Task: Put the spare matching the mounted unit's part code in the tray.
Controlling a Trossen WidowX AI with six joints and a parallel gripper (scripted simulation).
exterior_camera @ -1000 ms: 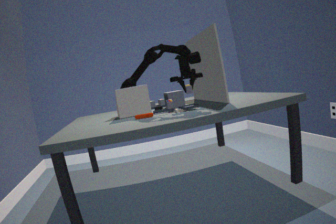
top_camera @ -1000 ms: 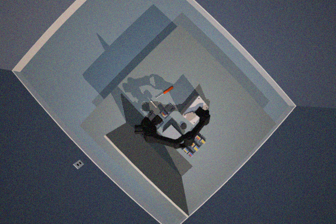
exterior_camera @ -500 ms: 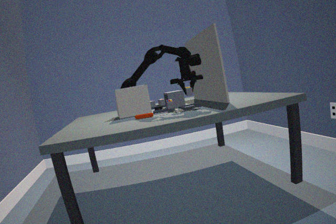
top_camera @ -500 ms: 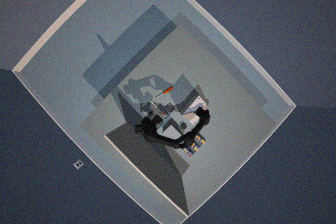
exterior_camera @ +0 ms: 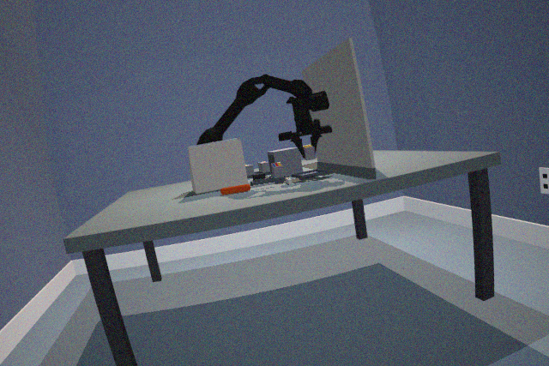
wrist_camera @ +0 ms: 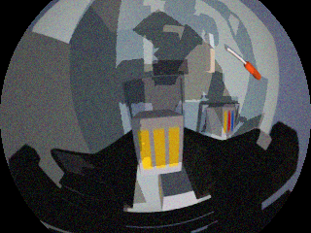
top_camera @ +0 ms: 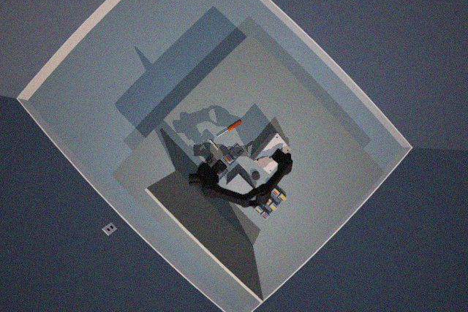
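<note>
My gripper tip is now 6 cm above the flat dark tray, 1 cm to the right of it and 1 cm past it. Round my gripper tip: tall grey panel 19 cm ahead, 17 cm to the left, 16 cm above; then grey mounted unit 20 cm to the left, 4 cm behind, 1 cm below; then small white stick 12 cm behind, 10 cm to the right, 6 cm below.
</note>
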